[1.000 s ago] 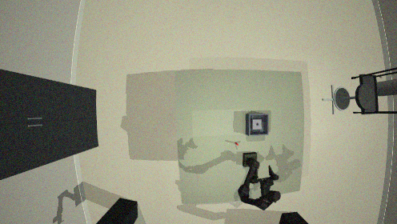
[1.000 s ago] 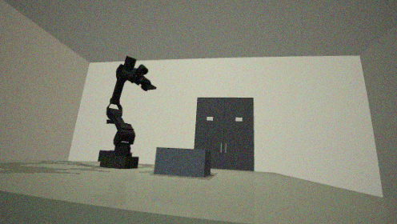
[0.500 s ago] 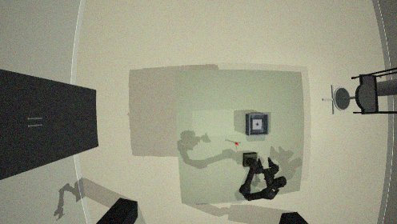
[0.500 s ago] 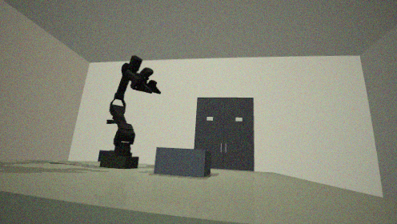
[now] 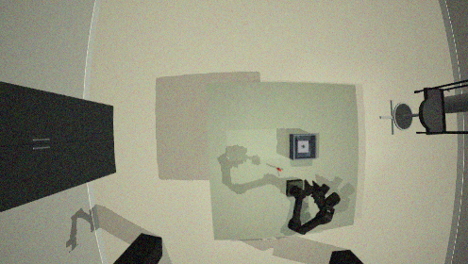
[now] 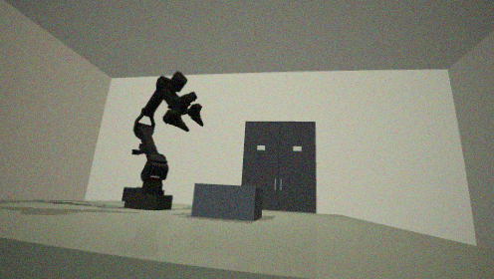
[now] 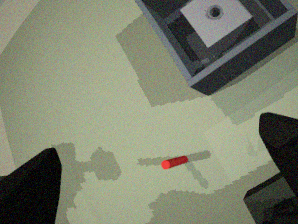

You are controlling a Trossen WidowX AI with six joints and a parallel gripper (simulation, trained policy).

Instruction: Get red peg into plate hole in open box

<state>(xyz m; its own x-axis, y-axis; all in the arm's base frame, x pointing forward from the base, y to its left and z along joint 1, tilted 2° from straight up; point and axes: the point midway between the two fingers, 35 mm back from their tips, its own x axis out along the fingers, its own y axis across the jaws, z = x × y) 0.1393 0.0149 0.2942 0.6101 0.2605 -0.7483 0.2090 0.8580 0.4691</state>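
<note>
Now: the red peg 290 mm below my gripper tip and 120 mm to the left of it. Also, from my gripper tip: box 300 mm below, 190 mm ahead, 50 mm to the right; then light grey plate 280 mm below, 190 mm ahead, 50 mm to the right.
</note>
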